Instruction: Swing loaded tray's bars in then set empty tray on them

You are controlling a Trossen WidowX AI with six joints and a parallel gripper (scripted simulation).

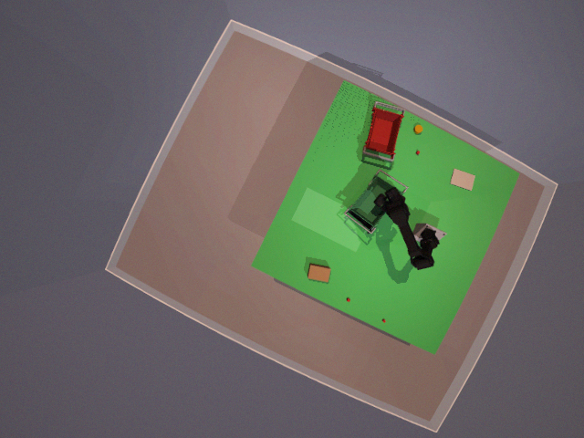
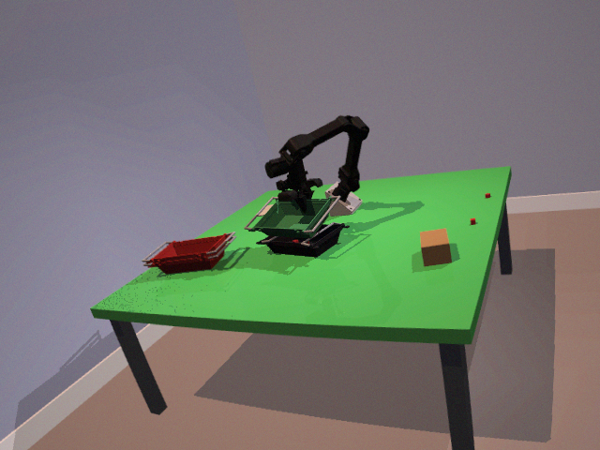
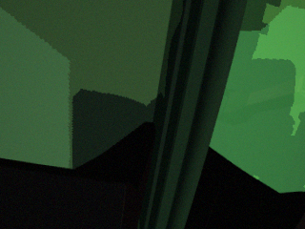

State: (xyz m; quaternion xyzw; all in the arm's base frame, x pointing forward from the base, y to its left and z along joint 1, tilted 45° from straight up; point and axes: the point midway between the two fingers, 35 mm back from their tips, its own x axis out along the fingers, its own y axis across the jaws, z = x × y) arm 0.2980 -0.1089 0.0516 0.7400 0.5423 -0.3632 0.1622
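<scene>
Right now my gripper tip is 70 mm short of the green tray, 30 mm to the left of it and 10 mm below it. Round my gripper tip: brown box 460 mm to the left, 230 mm ahead, 80 mm below; tan flat plate 470 mm behind, 360 mm to the right, 110 mm below.
</scene>
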